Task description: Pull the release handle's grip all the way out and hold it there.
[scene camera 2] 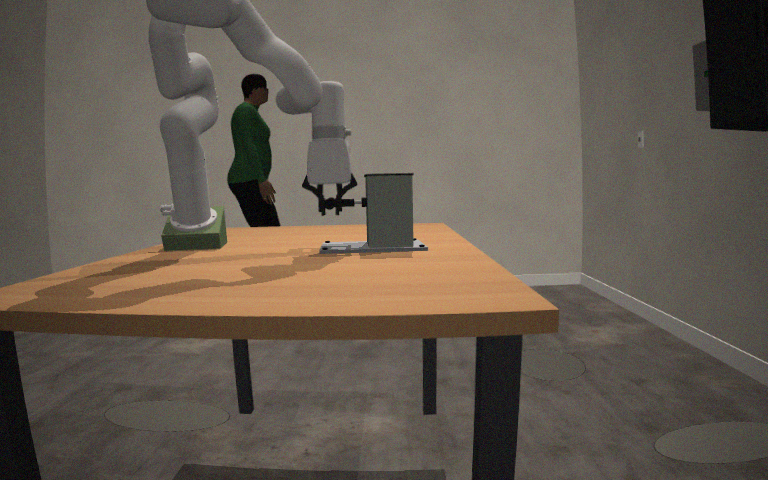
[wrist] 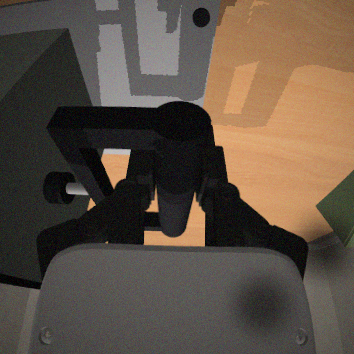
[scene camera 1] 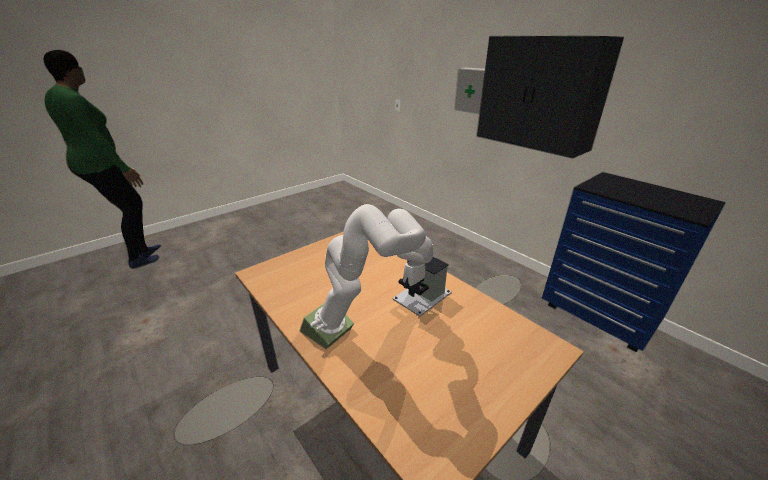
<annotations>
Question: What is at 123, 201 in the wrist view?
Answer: My gripper.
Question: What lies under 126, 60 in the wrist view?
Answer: A metal base plate.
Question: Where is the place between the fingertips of my gripper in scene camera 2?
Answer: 330, 215
</annotations>
